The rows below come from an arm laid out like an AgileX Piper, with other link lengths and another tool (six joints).
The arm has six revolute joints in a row. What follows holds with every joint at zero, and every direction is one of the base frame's. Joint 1 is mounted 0.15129 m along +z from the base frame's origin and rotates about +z. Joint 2 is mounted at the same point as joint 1 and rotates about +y. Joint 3 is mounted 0.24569 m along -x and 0.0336 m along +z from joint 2 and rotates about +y. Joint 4 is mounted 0.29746 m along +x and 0.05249 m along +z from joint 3 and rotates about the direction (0.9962, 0, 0.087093). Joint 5 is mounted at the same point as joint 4 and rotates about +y. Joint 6 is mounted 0.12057 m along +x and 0.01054 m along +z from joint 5 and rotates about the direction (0.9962, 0, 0.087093). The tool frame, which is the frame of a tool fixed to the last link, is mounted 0.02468 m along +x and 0.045 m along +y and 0.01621 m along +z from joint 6; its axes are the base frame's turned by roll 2.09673, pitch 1.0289 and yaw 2.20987 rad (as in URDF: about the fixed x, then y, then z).
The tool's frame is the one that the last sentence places.
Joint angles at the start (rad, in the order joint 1, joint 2, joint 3, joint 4, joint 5, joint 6): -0.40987, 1.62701, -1.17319, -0.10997, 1.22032, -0.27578
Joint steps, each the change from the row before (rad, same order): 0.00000, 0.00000, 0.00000, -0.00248, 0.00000, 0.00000; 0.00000, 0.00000, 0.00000, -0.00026, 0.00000, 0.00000; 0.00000, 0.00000, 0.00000, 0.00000, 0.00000, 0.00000; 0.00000, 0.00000, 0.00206, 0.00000, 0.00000, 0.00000; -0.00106, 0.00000, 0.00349, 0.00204, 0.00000, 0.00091; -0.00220, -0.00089, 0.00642, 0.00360, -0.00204, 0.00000; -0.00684, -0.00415, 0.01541, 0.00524, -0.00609, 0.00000; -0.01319, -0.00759, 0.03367, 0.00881, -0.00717, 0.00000; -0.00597, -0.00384, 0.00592, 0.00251, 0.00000, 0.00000; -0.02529, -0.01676, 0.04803, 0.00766, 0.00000, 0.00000
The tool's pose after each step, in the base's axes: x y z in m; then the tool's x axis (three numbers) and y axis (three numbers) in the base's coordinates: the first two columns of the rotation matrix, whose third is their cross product. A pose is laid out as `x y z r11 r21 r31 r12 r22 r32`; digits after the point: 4 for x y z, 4 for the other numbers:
0.3197 -0.1047 0.1603 -0.7630 0.5248 0.3773 0.5273 0.8430 -0.1063
0.3197 -0.1047 0.1603 -0.7630 0.5249 0.3772 0.5272 0.8430 -0.1065
0.3197 -0.1047 0.1603 -0.7630 0.5249 0.3772 0.5272 0.8430 -0.1065
0.3193 -0.1046 0.1597 -0.7623 0.5245 0.3791 0.5270 0.8431 -0.1068
0.3186 -0.1043 0.1588 -0.7600 0.5254 0.3825 0.5290 0.8420 -0.1055
0.3175 -0.1041 0.1573 -0.7576 0.5262 0.3863 0.5316 0.8407 -0.1026
0.3146 -0.1044 0.1545 -0.7522 0.5298 0.3919 0.5382 0.8370 -0.0984
0.3073 -0.1044 0.1477 -0.7381 0.5355 0.4104 0.5503 0.8298 -0.0930
0.3055 -0.1053 0.1474 -0.7340 0.5394 0.4127 0.5559 0.8262 -0.0911
0.2926 -0.1068 0.1398 -0.7077 0.5514 0.4416 0.5770 0.8119 -0.0890

